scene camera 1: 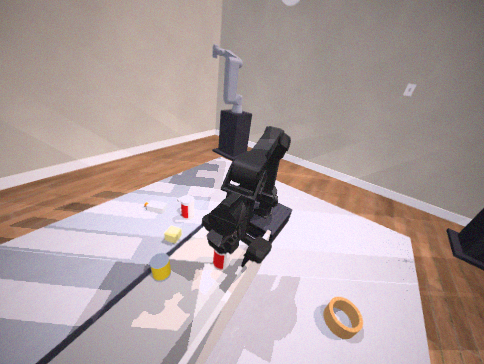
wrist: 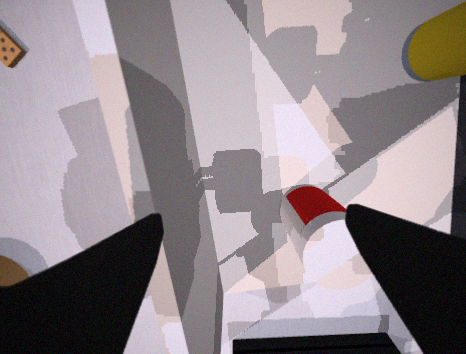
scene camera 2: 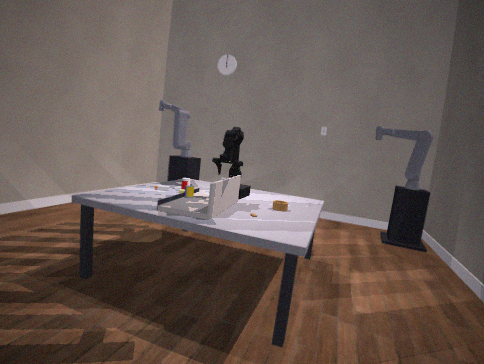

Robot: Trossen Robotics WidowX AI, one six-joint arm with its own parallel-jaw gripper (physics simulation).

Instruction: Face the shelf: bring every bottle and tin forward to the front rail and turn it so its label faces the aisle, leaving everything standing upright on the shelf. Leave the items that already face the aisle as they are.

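Places are measured from the arm's base along level axes (x right, y ahead, z up), in metres.
Where they show: gripper, fingertip midpoint: [scene camera 1: 229,257] [wrist: 253,217] [scene camera 2: 225,175]; arm's base at its link origin: [scene camera 1: 264,212].
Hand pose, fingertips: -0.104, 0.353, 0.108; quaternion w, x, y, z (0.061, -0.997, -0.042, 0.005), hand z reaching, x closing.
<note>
Things, the pixels of their top centre, and the offset from my fingertips, as dx, dy, dz. "spot": a spot on its surface instead.
- dark front rail at a spot on its surface: [scene camera 1: 107,303] spot: +0.185, +0.265, -0.130
- yellow tin at its top centre: [scene camera 1: 159,260] [scene camera 2: 189,186] +0.179, +0.114, -0.086
- shelf's tall pale back panel at a spot on its surface: [scene camera 2: 225,196] spot: -0.083, +0.138, -0.100
- pale yellow block at its top centre: [scene camera 1: 172,231] +0.308, -0.007, -0.144
- small white object at its top centre: [scene camera 1: 154,203] +0.523, -0.043, -0.154
- orange ring at its top centre: [scene camera 1: 345,313] [scene camera 2: 280,201] -0.318, -0.184, -0.132
- small dotted orange block at its top centre: [scene camera 2: 253,214] -0.258, +0.114, -0.174
A white tin with a red label [scene camera 1: 219,259] [wrist: 316,204] stands upright on the shelf, apart from the dark front rail [scene camera 1: 107,303] [scene camera 2: 170,199]; its red side faces along the shelf, not the rail. A yellow tin [scene camera 1: 160,268] [scene camera 2: 189,191] [wrist: 440,47] stands upright close to the rail. Another white tin with a red label [scene camera 1: 185,209] [scene camera 2: 185,184] stands upright on the table beyond the rail. My gripper [scene camera 1: 230,256] [scene camera 2: 229,172] [wrist: 253,217] is open and empty above the shelf. In the wrist view the first tin shows low, beside the right fingertip, which overlaps its edge.
The shelf's tall pale back panel [scene camera 2: 225,196] stands opposite the rail. A pale yellow block [scene camera 1: 173,234] and a small white object [scene camera 1: 156,207] lie beyond the rail. Behind the panel are an orange ring [scene camera 1: 329,318] [scene camera 2: 280,206] and a small dotted orange block [scene camera 2: 254,215] [wrist: 10,51].
</note>
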